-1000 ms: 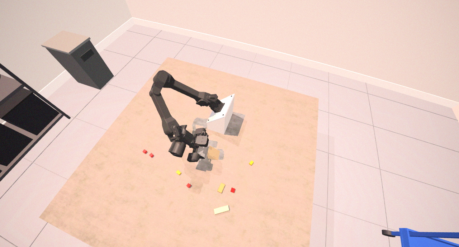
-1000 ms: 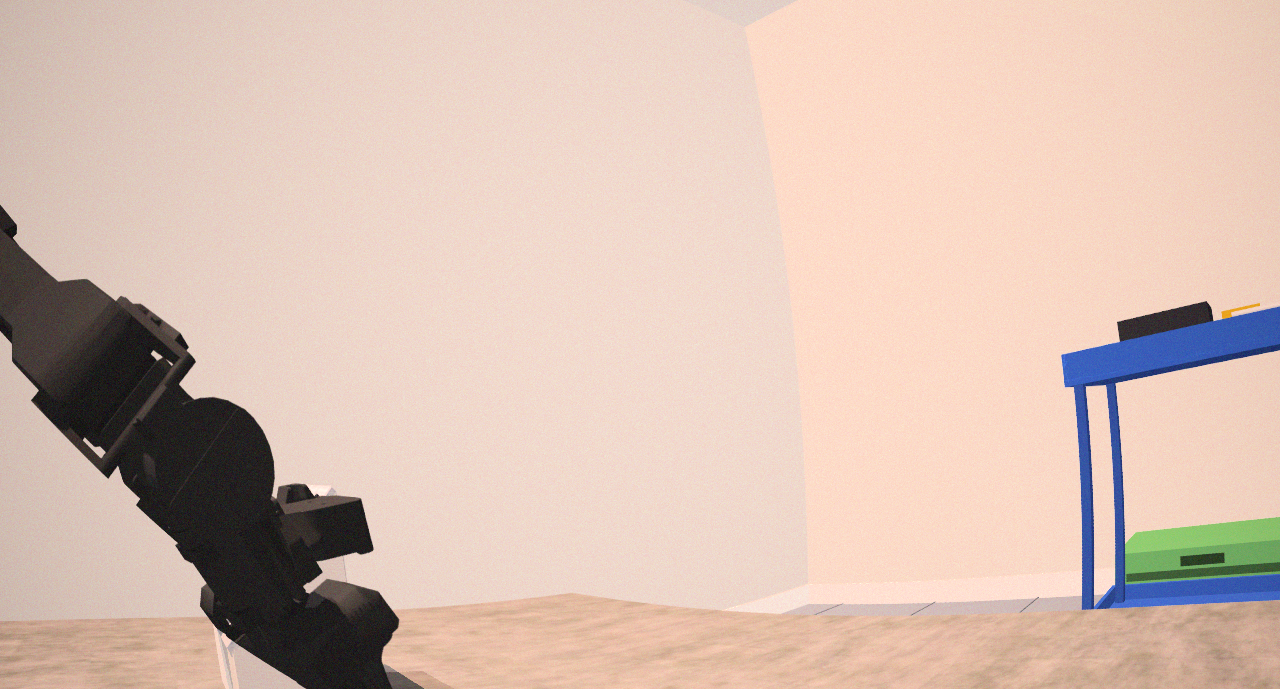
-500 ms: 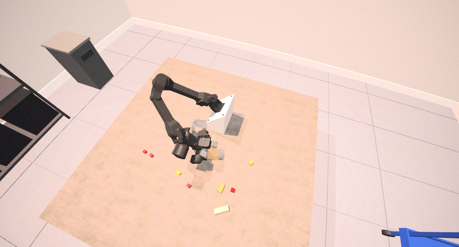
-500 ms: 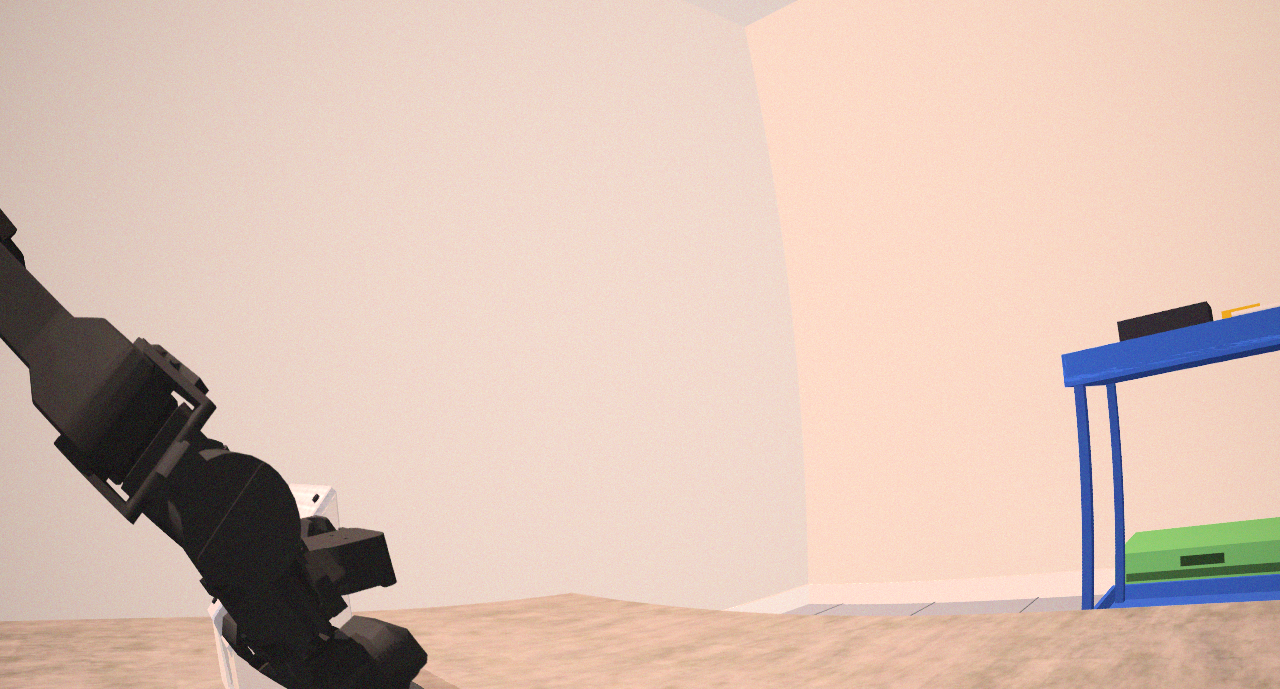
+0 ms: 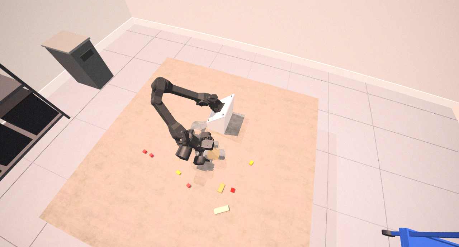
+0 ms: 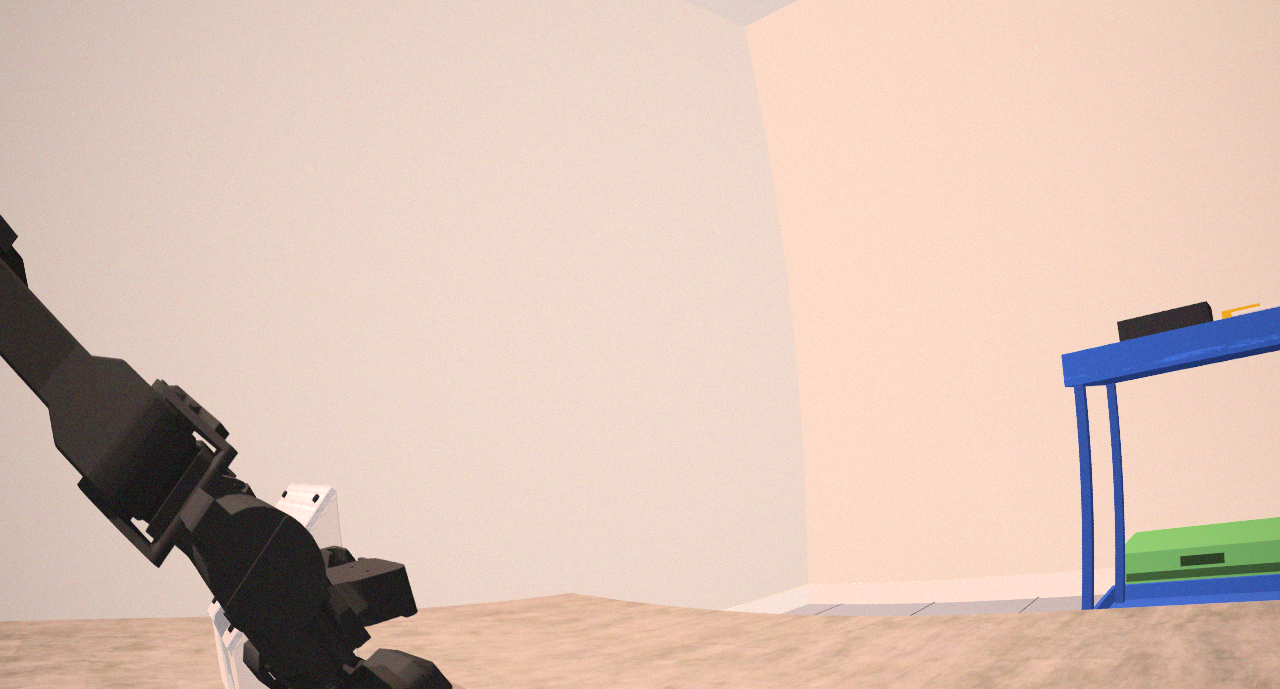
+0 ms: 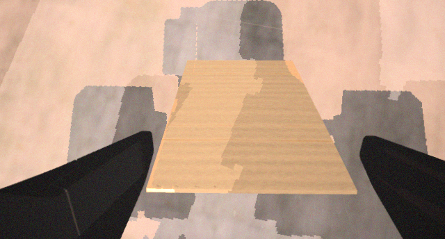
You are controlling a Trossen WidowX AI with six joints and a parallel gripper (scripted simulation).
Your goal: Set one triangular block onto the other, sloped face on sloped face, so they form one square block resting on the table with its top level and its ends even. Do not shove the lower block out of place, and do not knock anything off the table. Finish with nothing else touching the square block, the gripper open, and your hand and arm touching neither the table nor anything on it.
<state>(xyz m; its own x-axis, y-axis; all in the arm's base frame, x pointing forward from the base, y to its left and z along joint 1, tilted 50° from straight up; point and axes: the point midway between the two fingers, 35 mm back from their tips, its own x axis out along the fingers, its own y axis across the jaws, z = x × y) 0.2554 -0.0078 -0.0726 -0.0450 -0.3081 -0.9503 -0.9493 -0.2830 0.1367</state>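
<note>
The wooden triangular block is 10 mm behind my gripper tip and 10 mm below it. Round my gripper tip: long block (230 mm ahead, 190 mm to the left, 20 mm below).
</note>
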